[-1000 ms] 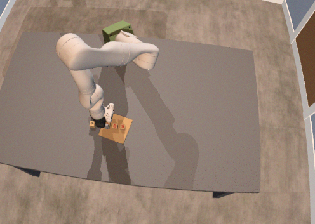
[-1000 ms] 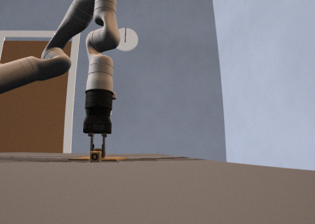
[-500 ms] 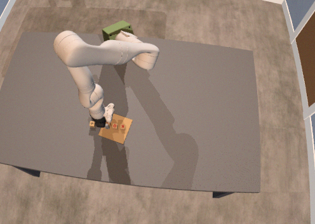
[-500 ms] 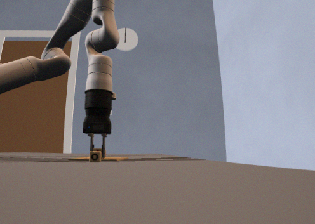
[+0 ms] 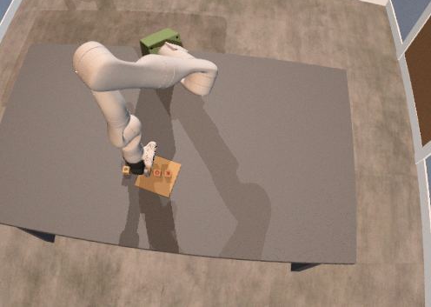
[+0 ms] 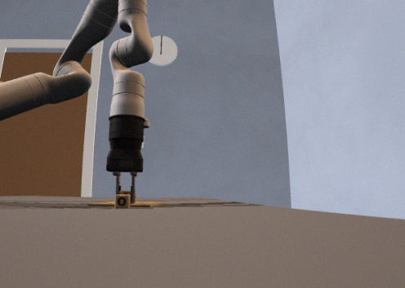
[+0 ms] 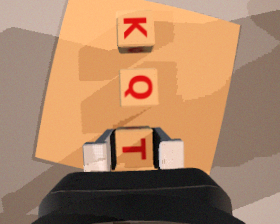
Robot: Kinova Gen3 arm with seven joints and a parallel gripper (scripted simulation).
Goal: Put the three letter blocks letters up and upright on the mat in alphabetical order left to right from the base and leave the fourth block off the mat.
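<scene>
Now: the orange mat 1 cm behind my hand, 4 cm to the left of it and 2 cm below it.
</scene>
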